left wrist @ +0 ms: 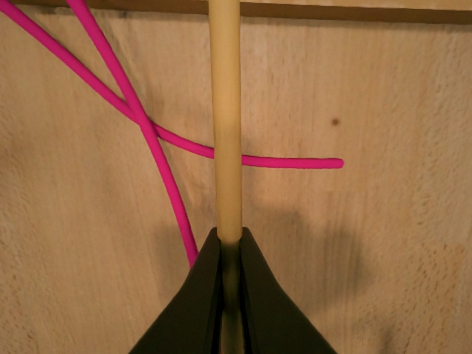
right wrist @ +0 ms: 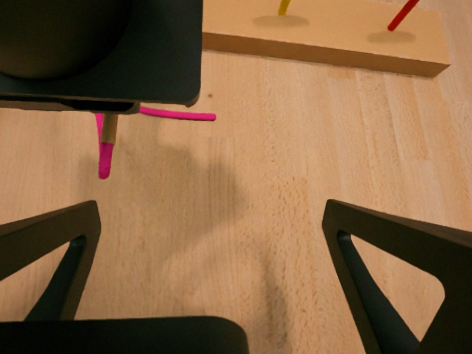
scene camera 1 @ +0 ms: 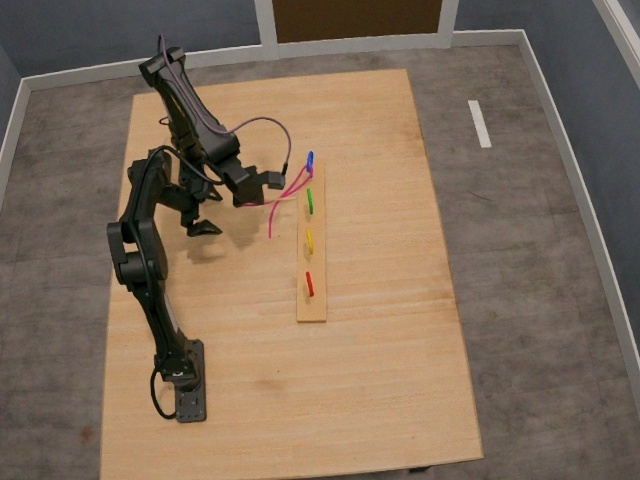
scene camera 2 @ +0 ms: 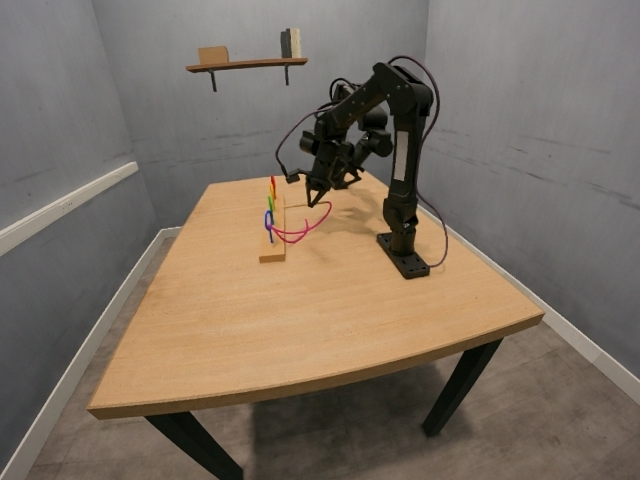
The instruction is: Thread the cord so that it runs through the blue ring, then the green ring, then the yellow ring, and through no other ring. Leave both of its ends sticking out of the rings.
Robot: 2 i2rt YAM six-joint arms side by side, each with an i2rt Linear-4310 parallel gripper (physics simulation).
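Note:
The magenta cord (scene camera 1: pixel 270 222) (scene camera 2: pixel 324 217) (left wrist: pixel 173 195) (right wrist: pixel 180 115) loops at the blue ring (scene camera 1: pixel 310 155) (scene camera 2: pixel 268 211) and seems to run through it; both strands come back to the arms' side and cross. One magenta end lies free. The stiff tan tip (scene camera 1: pixel 284 198) (scene camera 2: pixel 294 205) (left wrist: pixel 227 100) points toward the board near the green ring (scene camera 1: pixel 309 201) (scene camera 2: pixel 270 202). My left gripper (scene camera 2: pixel 311 204) (left wrist: pixel 230 239) is shut on this tip. My right gripper (scene camera 1: pixel 221 213) (right wrist: pixel 215 213) is open and empty, behind the left one. The yellow ring (scene camera 1: pixel 309 240) (right wrist: pixel 284 7) has no cord in it.
The red ring (scene camera 1: pixel 309 284) (scene camera 2: pixel 273 180) (right wrist: pixel 404 15) stands at the far end of the wooden board (scene camera 1: pixel 311 313) (scene camera 2: pixel 271 257) (left wrist: pixel 350 12) (right wrist: pixel 325 53) that bears the rings. The two grippers are close together, and the left arm's body hides part of the cord in scene camera 1.

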